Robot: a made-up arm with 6 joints. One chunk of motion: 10 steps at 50 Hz.
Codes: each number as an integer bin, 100 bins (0 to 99) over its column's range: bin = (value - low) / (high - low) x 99, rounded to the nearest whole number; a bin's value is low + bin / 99 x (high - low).
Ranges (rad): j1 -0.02..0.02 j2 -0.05..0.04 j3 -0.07..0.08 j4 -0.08..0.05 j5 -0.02..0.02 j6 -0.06..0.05
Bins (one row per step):
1: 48 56 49 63 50 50
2: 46 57 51 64 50 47
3: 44 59 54 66 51 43
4: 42 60 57 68 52 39
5: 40 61 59 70 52 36
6: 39 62 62 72 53 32
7: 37 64 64 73 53 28
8: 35 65 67 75 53 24
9: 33 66 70 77 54 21
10: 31 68 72 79 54 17
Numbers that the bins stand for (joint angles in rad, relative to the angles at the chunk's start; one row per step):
1: -0.0006 0.0009 0.0042 0.0027 0.0002 -0.0044
2: -0.0014 0.0018 0.0073 0.0040 0.0002 -0.0078
3: -0.0022 0.0036 0.0118 0.0067 0.0006 -0.0122
4: -0.0030 0.0045 0.0164 0.0093 0.0010 -0.0167
5: -0.0038 0.0055 0.0194 0.0119 0.0010 -0.0200
6: -0.0042 0.0064 0.0239 0.0145 0.0014 -0.0244
7: -0.0051 0.0082 0.0270 0.0159 0.0014 -0.0289
8: -0.0059 0.0091 0.0315 0.0185 0.0014 -0.0333
9: -0.0067 0.0100 0.0361 0.0211 0.0018 -0.0367
10: -0.0075 0.0118 0.0391 0.0237 0.0018 -0.0411

